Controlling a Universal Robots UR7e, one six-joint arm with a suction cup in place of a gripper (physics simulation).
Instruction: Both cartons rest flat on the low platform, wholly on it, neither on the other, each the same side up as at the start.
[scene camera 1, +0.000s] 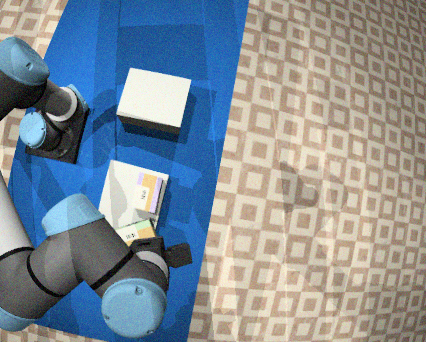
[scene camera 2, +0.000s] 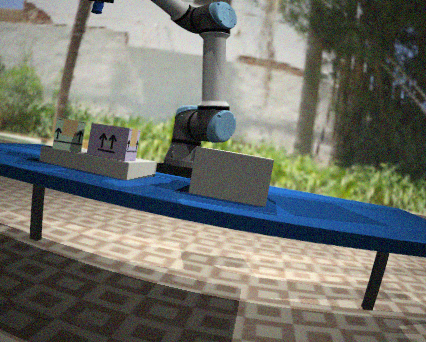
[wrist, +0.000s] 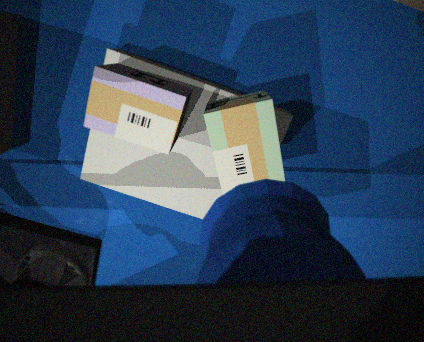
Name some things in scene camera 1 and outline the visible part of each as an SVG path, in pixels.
A low platform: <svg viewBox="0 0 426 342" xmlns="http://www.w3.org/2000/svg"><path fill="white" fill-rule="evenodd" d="M111 160L98 210L101 214L105 215L105 219L114 230L150 217L156 230L169 175ZM139 172L163 178L155 213L131 207Z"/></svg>
